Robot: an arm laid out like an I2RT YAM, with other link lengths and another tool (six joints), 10 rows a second.
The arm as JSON. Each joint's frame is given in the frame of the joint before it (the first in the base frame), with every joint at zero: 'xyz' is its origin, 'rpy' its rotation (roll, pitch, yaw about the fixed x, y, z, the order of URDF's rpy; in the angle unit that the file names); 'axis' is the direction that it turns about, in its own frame. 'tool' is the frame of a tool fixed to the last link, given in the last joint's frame.
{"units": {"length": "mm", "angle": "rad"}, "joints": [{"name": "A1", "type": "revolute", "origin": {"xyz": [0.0, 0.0, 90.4], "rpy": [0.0, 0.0, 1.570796]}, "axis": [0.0, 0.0, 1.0]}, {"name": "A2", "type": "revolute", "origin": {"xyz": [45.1, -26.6, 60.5], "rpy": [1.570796, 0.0, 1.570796]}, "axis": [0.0, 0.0, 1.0]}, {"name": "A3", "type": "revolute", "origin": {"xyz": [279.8, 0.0, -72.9], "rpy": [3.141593, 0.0, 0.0]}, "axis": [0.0, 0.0, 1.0]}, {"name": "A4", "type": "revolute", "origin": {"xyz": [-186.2, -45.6, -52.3], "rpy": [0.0, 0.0, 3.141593]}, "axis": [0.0, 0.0, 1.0]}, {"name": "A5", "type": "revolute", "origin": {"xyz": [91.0, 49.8, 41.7], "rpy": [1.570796, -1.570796, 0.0]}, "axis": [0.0, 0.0, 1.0]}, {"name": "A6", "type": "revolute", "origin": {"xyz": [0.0, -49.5, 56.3], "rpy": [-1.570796, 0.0, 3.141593]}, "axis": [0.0, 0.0, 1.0]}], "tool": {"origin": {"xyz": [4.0, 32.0, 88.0], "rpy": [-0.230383, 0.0, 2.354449]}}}
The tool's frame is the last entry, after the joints.
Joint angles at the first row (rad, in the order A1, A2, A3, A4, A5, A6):
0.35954, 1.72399, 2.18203, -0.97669, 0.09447, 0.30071
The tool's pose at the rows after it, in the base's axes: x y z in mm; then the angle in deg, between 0 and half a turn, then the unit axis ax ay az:
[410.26 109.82 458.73 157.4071 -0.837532 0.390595 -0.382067]
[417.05 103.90 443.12 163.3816 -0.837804 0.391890 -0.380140]
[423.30 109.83 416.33 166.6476 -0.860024 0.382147 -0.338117]
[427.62 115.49 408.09 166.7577 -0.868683 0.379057 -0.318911]
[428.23 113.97 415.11 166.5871 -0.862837 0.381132 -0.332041]
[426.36 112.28 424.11 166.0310 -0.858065 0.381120 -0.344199]
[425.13 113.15 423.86 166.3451 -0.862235 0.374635 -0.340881]
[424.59 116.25 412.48 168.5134 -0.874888 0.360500 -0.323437]
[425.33 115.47 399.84 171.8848 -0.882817 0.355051 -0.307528]
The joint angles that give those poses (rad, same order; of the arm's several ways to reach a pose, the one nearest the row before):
0.35881, 1.70194, 2.13571, -0.94696, 0.13445, 0.30080
0.35949, 1.74110, 2.16536, -1.00346, 0.20326, 0.26735
0.35894, 1.80805, 2.22313, -1.10195, 0.17800, 0.26091
0.36049, 1.84879, 2.27398, -1.14616, 0.15326, 0.26851
0.36197, 1.84397, 2.28140, -1.13443, 0.17093, 0.26548
0.36211, 1.83237, 2.28923, -1.12708, 0.17945, 0.26017
0.36164, 1.83912, 2.31052, -1.15067, 0.17139, 0.24849
0.36433, 1.86857, 2.34779, -1.21179, 0.16289, 0.22421
0.36662, 1.91040, 2.40428, -1.28939, 0.18118, 0.20924

